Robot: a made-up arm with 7 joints.
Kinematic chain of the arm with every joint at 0, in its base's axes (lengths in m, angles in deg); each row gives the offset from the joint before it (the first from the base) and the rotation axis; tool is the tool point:
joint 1: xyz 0 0.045 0 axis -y
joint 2: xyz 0 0.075 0 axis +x
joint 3: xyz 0 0 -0.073 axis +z
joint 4: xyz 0 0 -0.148 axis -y
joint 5: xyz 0 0 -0.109 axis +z
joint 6: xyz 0 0 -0.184 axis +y
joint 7: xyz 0 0 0 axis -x
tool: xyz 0 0 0
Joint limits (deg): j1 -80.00..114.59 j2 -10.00..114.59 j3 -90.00..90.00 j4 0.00..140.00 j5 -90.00..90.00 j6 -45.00..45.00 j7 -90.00..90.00
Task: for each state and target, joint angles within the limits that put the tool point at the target. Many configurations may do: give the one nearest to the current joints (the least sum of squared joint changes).
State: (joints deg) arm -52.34 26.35 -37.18 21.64 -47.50 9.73 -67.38
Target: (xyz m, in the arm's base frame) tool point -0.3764 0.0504 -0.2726
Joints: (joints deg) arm -72.11 12.67 -48.90 48.31 -47.50 9.73 -67.38
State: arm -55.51 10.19 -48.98 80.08 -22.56 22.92 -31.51
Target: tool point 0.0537 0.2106 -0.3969
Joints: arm -32.95 36.69 -22.65 74.81 -22.56 22.92 -31.51
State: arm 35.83 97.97 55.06 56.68 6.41 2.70 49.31
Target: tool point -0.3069 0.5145 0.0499
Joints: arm 86.55 114.42 75.19 24.74 6.41 2.70 49.31
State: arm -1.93 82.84 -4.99 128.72 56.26 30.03 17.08
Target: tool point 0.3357 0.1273 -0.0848
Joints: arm 27.70 37.58 -27.67 96.54 56.26 30.03 17.08
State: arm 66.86 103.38 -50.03 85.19 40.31 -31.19 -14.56
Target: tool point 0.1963 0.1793 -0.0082
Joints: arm 57.02 105.62 -60.79 135.63 40.31 -31.19 -14.56
